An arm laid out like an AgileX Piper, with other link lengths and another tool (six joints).
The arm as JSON. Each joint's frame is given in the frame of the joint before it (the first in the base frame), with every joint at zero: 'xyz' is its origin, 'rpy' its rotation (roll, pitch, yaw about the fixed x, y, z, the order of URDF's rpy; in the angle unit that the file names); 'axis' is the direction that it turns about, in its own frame. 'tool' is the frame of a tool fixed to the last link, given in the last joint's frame.
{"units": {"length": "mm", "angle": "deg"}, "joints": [
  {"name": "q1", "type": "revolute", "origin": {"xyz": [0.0, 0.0, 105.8], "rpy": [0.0, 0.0, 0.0]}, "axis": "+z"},
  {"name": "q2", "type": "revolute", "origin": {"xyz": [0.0, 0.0, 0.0], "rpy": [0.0, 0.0, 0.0]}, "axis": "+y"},
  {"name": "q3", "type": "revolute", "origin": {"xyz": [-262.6, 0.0, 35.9], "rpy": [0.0, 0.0, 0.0]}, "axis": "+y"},
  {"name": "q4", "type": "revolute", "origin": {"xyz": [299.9, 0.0, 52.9], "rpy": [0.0, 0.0, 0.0]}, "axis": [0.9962, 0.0, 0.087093]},
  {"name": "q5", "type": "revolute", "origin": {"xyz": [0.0, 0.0, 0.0], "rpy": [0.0, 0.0, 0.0]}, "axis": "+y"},
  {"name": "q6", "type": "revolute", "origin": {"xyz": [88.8, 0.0, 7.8], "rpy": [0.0, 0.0, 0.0]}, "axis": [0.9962, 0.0, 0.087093]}
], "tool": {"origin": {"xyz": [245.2, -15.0, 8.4], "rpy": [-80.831, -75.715, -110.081]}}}
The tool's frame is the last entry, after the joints.
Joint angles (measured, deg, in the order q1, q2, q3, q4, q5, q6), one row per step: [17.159, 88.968, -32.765, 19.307, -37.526, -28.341]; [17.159, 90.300, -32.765, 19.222, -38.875, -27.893]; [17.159, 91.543, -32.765, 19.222, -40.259, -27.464]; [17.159, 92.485, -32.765, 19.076, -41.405, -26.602]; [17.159, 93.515, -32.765, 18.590, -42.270, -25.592]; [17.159, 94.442, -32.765, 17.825, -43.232, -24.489]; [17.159, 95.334, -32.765, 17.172, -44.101, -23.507]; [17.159, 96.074, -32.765, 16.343, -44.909, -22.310]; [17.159, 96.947, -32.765, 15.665, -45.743, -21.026]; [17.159, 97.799, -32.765, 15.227, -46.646, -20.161]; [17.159, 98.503, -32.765, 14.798, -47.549, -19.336]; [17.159, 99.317, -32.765, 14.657, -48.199, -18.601]
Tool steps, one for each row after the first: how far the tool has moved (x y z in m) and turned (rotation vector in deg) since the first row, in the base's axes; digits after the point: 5 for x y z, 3 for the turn. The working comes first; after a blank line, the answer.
Tool pose at each row, in the base's axes (x y z in m, rotation vector in deg; the steps are taken from these numbers as rounded here): [0.55219, 0.08211, 0.05497, 136.316, -1.401, 105.643]; [0.55318, 0.08063, 0.04948, 136.167, -1.813, 105.544]; [0.55419, 0.07884, 0.04497, 135.926, -2.357, 105.571]; [0.55500, 0.07801, 0.04206, 135.940, -3.219, 105.859]; [0.55525, 0.07876, 0.03701, 136.331, -3.626, 105.876]; [0.55574, 0.08060, 0.03368, 136.600, -3.801, 106.251]; [0.55603, 0.08220, 0.03009, 136.899, -3.973, 106.511]; [0.55634, 0.08473, 0.02768, 137.291, -4.176, 107.001]; [0.55643, 0.08670, 0.02396, 137.835, -4.665, 107.315]; [0.55663, 0.08766, 0.02076, 138.080, -5.029, 107.584]; [0.55698, 0.08871, 0.01899, 138.213, -5.406, 108.037]; [0.55673, 0.08867, 0.01457, 138.609, -5.990, 107.934]

[0.00099, -0.00148, -0.00549, 0.029, -0.025, -0.323]; [0.00200, -0.00327, -0.01000, 0.113, -0.160, -0.706]; [0.00281, -0.00410, -0.01291, 0.614, -0.344, -1.026]; [0.00306, -0.00335, -0.01796, 1.042, -0.214, -1.043]; [0.00355, -0.00151, -0.02129, 1.457, -0.311, -0.852]; [0.00384, 0.00009, -0.02488, 1.838, -0.336, -0.692]; [0.00415, 0.00262, -0.02729, 2.396, -0.445, -0.409]; [0.00424, 0.00459, -0.03101, 3.090, -0.414, -0.269]; [0.00444, 0.00555, -0.03421, 3.521, -0.472, -0.224]; [0.00479, 0.00660, -0.03598, 3.970, -0.671, -0.163]; [0.00454, 0.00656, -0.04040, 4.420, -0.486, -0.306]
